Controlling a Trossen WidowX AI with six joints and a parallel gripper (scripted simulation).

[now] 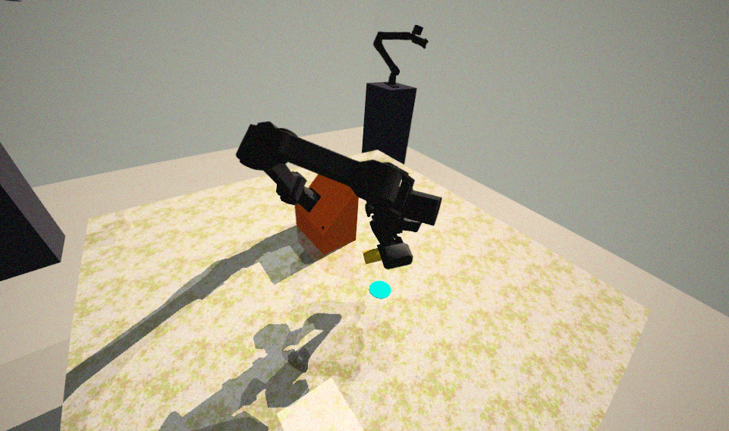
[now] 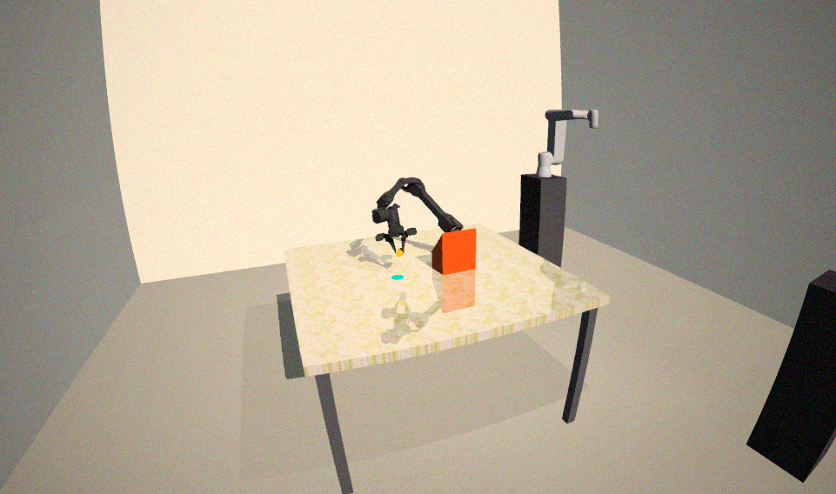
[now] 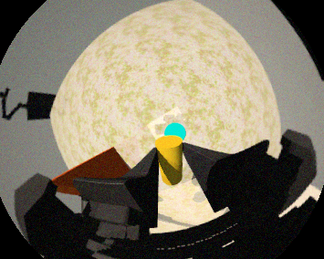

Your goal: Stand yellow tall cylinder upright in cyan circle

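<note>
My gripper tip is now 12 cm above the cyan circle, 1 cm to the left of it and 1 cm short of it. Also, from my gripper tip: yellow cylinder (2 cm to the right, 1 cm below, 1 cm behind).
</note>
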